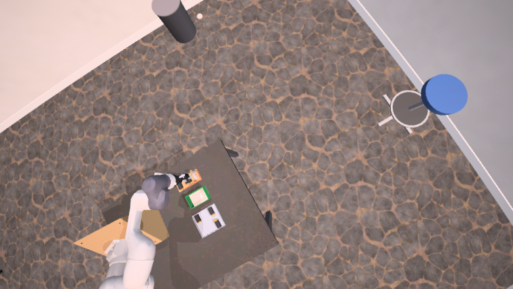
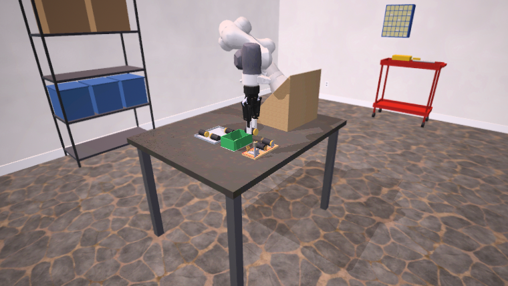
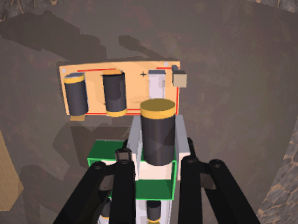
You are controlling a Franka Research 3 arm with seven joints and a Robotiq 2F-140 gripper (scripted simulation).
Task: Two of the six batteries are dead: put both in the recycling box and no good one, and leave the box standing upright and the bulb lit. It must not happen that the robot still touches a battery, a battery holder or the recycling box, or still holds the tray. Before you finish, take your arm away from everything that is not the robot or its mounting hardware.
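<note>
Right now the bulb is 8 cm below my hand, 4 cm to the left of it and 3 cm ahead of it. The rest, counted from my hand: white tray: 33 cm to the right, 15 cm below, 10 cm behind; green recycling box: 14 cm to the right, 14 cm below, 6 cm behind.
</note>
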